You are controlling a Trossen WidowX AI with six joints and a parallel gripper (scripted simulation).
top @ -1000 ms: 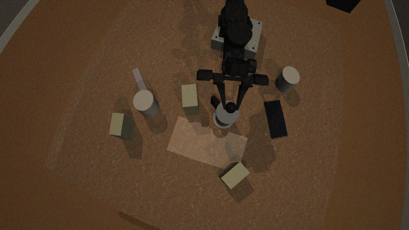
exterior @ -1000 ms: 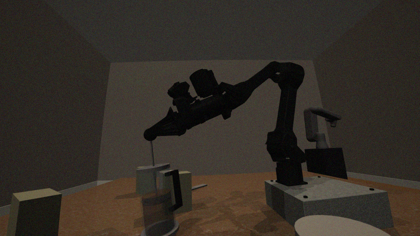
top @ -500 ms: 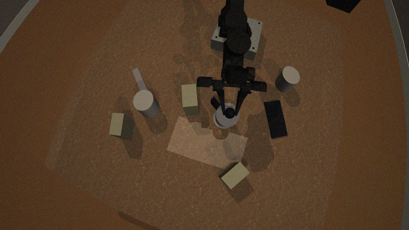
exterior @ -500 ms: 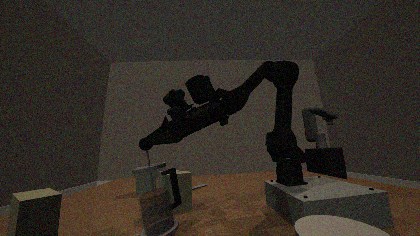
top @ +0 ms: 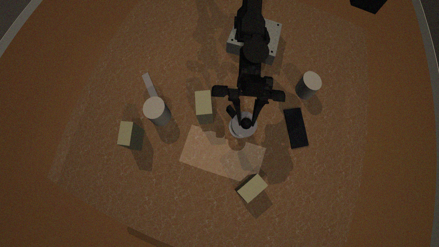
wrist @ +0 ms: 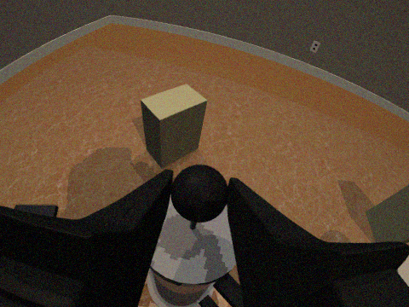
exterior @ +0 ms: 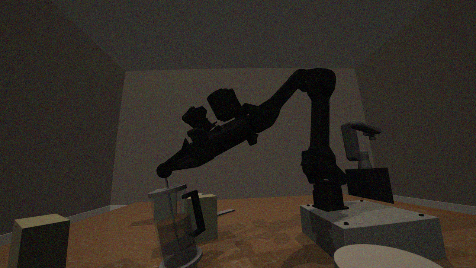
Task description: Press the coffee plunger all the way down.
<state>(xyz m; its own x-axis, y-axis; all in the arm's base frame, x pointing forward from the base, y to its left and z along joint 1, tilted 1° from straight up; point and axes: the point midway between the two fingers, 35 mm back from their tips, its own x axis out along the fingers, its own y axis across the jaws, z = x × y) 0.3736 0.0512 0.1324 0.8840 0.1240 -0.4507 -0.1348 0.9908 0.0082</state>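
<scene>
My gripper tip is 90 mm above the coffee press, 40 mm past it and 20 mm to the left of it. Round my gripper tip: black flat box: 200 mm to the left, 180 mm below, 80 mm behind.
</scene>
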